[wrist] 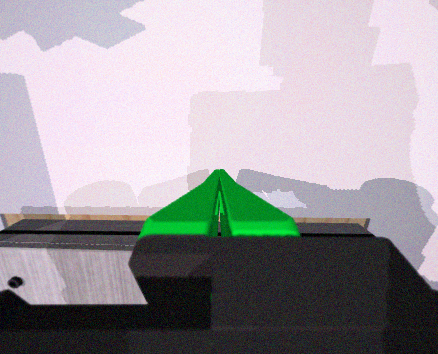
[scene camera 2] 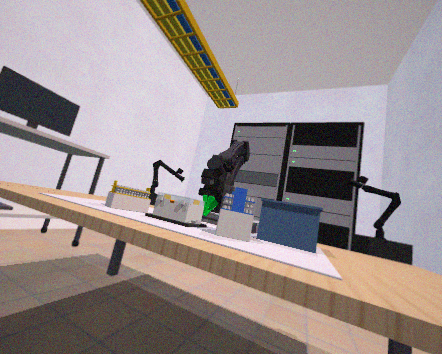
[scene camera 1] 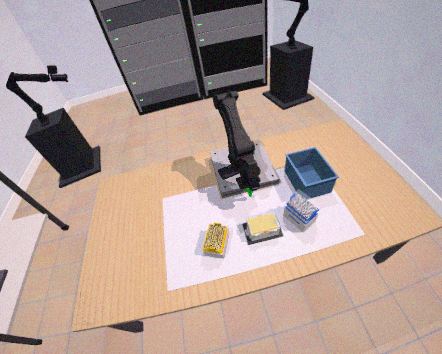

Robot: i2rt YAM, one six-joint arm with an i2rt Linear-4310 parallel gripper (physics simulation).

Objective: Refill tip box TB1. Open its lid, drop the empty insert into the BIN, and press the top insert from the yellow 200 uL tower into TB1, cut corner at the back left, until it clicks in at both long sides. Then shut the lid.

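Note:
Tip box TB1 [scene camera 1: 263, 225] [scene camera 2: 179, 208] sits in a black holder on the white mat; a pale yellow top shows, and no raised lid stands up from it. The yellow tower [scene camera 1: 216, 238] [scene camera 2: 128, 200] stands to its left in scene camera 1. The blue open BIN [scene camera 1: 312, 173] [scene camera 2: 288, 226] is at the back right, with its bare inside partly visible. My gripper [scene camera 1: 249, 194] [scene camera 2: 206, 215] [wrist: 219, 177] has its green fingertips together, with nothing between them. It is low over the mat, behind TB1 on the arm-base side and apart from it.
A blue-and-grey tip tower [scene camera 1: 302, 210] [scene camera 2: 235, 223] stands between TB1 and the BIN. The white mat [scene camera 1: 187, 270] [scene camera 2: 320, 267] lies on the wooden table [scene camera 1: 120, 250]. The arm's metal base plate [scene camera 1: 268, 172] is behind the gripper; its edge shows in the wrist view.

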